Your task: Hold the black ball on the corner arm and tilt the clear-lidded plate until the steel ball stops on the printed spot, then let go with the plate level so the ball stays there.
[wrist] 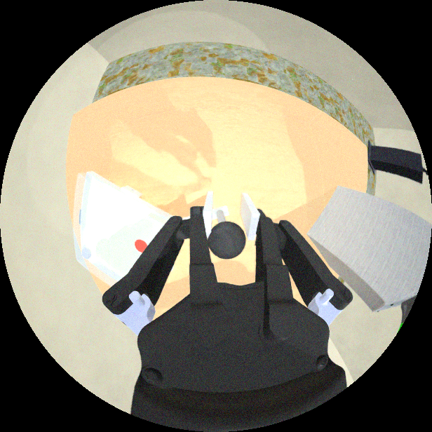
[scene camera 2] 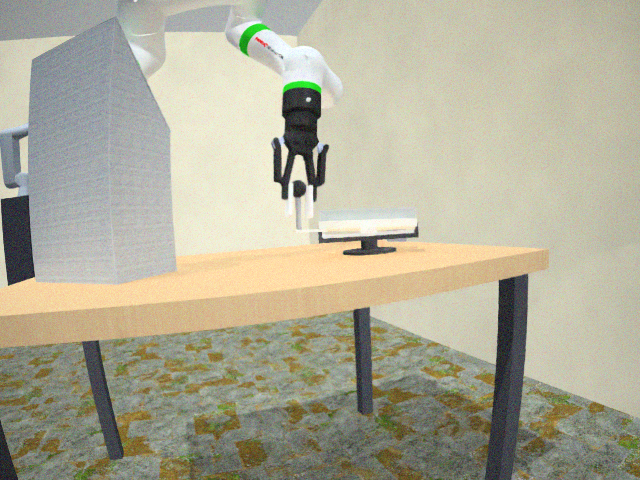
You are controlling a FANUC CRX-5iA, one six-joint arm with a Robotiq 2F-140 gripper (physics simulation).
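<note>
The clear-lidded plate (scene camera 2: pixel 368 224) (wrist: pixel 107 212) sits on a black round-footed stand (scene camera 2: pixel 369 251) and looks close to level in the scene view; a slight tilt is hard to judge. The red printed spot (wrist: pixel 141 245) shows through the lid. A small grey-blue round thing (wrist: pixel 86 252), seemingly the steel ball, is near the plate's lower left corner in the wrist view, apart from the spot. My gripper (scene camera 2: pixel 299 202) (wrist: pixel 226 201) is shut on the black ball (scene camera 2: pixel 299 188) (wrist: pixel 226 240), above the corner arm's upright post (scene camera 2: pixel 298 215). The gripper's linkage hides part of the plate.
A tall grey block (scene camera 2: pixel 77 170) (wrist: pixel 375 245) stands on the wooden table (scene camera 2: pixel 232 281) (wrist: pixel 250 130), left of the plate in the scene view and right of my gripper in the wrist view. A pale wall (scene camera 2: pixel 491 129) rises behind the table.
</note>
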